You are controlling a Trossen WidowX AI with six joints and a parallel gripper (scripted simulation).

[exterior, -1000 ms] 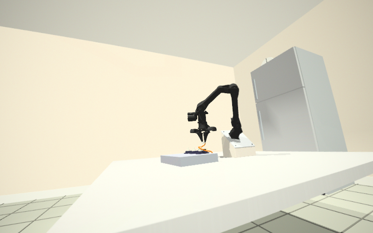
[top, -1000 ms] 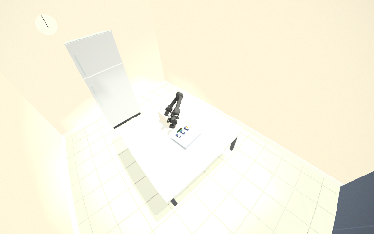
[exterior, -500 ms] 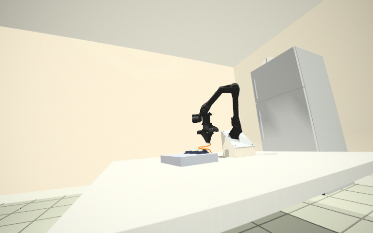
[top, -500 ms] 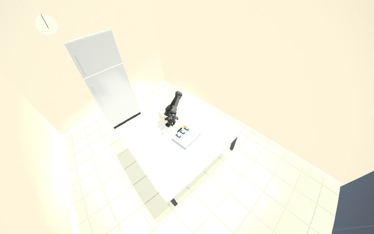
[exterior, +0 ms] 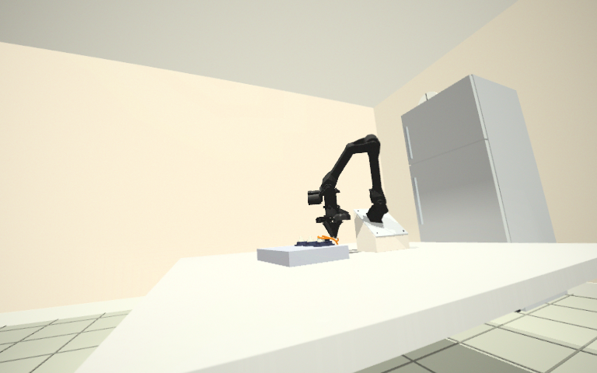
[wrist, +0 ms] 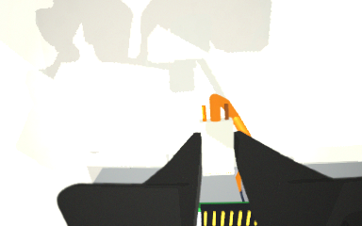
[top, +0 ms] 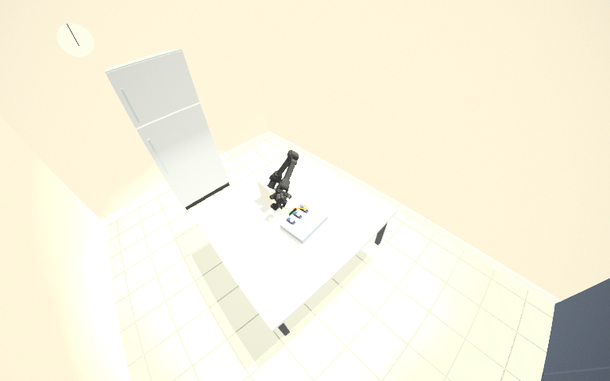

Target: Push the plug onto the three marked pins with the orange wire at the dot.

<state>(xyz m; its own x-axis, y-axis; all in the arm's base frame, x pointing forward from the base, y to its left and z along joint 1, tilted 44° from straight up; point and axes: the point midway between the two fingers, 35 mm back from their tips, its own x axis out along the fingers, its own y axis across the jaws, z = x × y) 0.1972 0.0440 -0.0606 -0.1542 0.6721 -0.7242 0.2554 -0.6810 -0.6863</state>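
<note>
The green band is 80 mm ahead of my gripper tip and 20 mm to the left of it. Also, from my gripper tip: grey holder plate: 220 mm ahead, 90 mm to the left, 40 mm below.
</note>
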